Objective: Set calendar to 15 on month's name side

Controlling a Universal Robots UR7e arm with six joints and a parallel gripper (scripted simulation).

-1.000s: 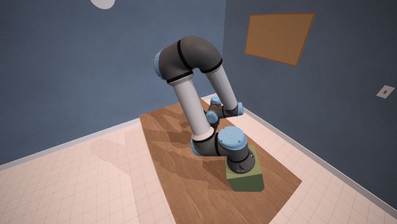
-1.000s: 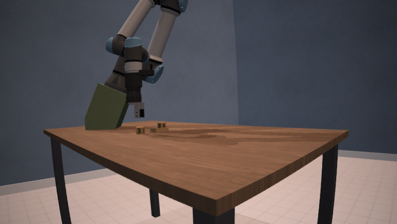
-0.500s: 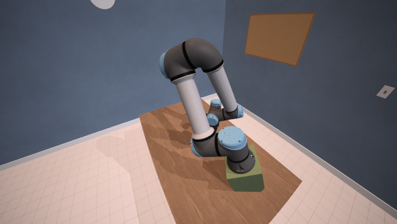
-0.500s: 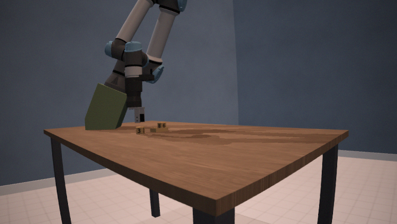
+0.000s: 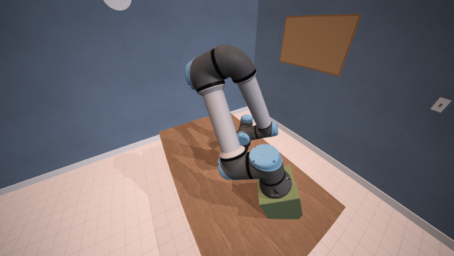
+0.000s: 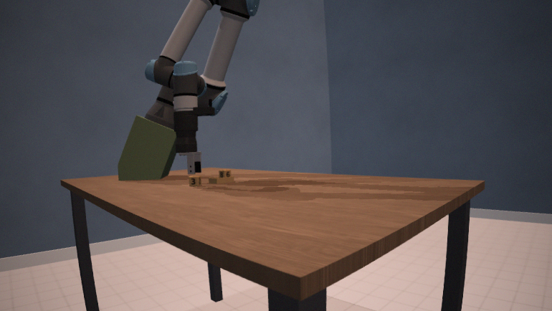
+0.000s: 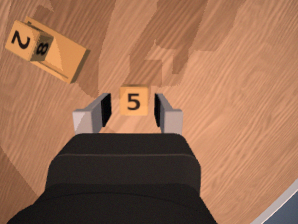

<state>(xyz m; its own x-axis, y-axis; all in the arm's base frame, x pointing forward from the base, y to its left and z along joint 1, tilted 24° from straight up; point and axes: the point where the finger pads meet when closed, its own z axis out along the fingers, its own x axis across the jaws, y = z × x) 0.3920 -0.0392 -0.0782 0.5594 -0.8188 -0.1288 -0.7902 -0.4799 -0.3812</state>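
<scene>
Right now my hand is 40 mm above the wooden cube. Round my hand: wooden tray 110 mm to the left, 50 mm below, 10 mm behind.
</scene>
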